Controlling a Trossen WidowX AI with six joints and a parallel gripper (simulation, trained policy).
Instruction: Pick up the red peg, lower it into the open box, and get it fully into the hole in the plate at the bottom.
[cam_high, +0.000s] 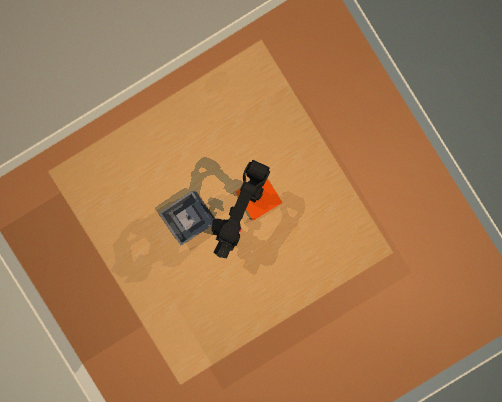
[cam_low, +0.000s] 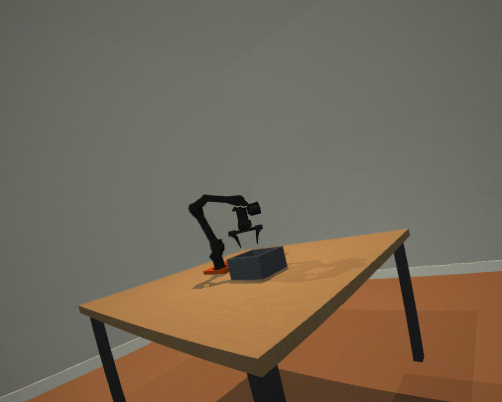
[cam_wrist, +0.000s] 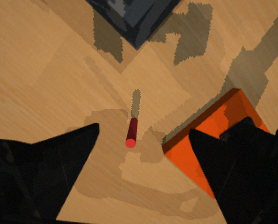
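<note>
Right now the red peg is 2 cm behind my gripper tip, 3 cm to the left of it and 7 cm below it. From my gripper tip the other things lie so: dark box 19 cm ahead, 13 cm to the right, 8 cm below; then grey plate 19 cm ahead, 13 cm to the right, 6 cm below.
</note>
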